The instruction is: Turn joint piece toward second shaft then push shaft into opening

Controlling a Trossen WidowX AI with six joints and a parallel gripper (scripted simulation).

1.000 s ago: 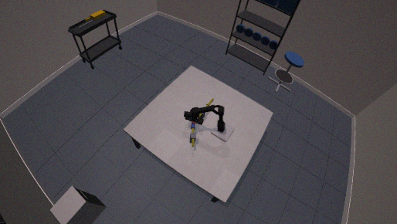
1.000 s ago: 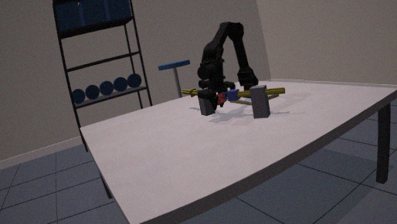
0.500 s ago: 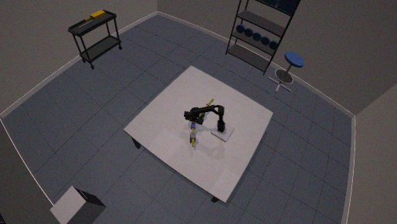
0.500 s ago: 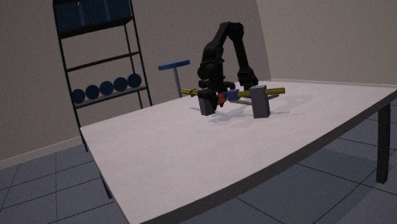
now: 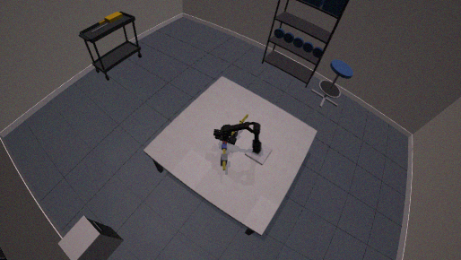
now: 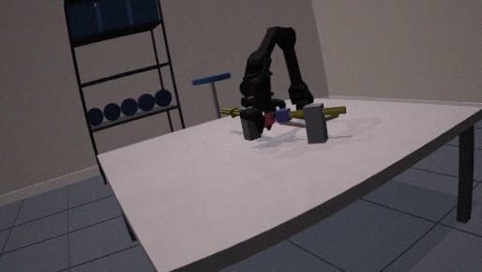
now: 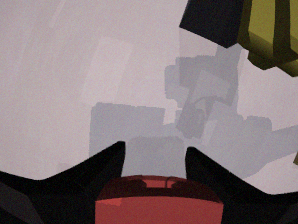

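Now: gripper tip 40 mm below the red joint piece and 20 mm to the right of it.
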